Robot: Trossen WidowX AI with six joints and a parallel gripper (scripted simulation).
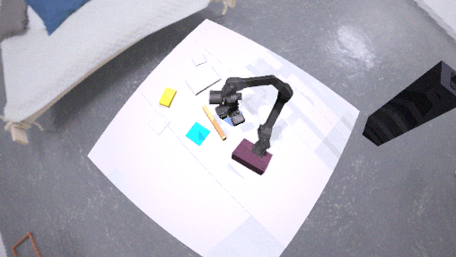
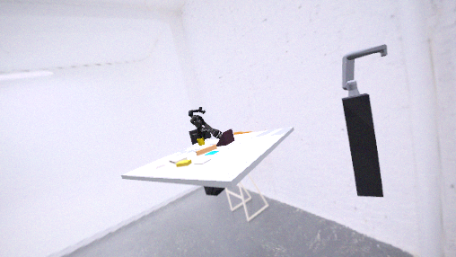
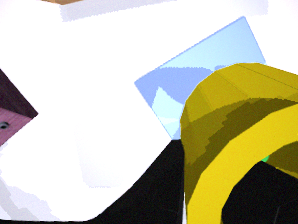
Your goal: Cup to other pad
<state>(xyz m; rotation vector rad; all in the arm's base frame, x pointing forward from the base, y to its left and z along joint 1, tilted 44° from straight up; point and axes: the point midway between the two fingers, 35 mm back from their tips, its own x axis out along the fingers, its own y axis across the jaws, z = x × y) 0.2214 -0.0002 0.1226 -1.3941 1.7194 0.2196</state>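
The wooden strip is 70 mm ahead of my gripper tip, 70 mm to the left of it and 90 mm below it. From my gripper tip the other things lie so: yellow cup 20 mm ahead, 20 mm to the right; then blue pad 20 mm ahead, 30 mm to the right, 110 mm below.
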